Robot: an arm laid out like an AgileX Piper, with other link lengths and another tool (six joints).
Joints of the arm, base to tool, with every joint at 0 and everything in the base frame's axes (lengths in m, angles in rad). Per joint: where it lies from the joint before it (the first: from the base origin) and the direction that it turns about. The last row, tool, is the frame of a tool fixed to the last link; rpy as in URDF.
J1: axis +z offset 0 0 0.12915
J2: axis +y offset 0 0 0
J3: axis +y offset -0.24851 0 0.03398
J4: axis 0.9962 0 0.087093 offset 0.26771 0 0.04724
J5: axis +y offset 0 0 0
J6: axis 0.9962 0 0.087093 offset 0.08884 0 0.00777
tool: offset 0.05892 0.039 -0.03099 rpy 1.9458 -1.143 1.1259
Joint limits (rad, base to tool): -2.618..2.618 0..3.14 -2.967..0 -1.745..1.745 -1.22..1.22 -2.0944..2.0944
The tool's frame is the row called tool.
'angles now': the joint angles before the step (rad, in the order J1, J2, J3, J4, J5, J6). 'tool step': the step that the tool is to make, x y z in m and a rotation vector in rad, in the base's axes. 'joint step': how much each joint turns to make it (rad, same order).
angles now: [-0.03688 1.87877 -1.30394 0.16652 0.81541 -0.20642]
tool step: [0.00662 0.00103 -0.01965 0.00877 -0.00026 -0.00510]
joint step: [0.00000 0.05625 -0.00083 0.01970 -0.05452 -0.01353]
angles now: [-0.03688 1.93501 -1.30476 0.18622 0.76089 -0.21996]
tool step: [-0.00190 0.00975 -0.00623 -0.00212 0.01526 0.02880]
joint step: [0.02762 0.01673 0.00000 -0.00273 -0.00155 0.00001]
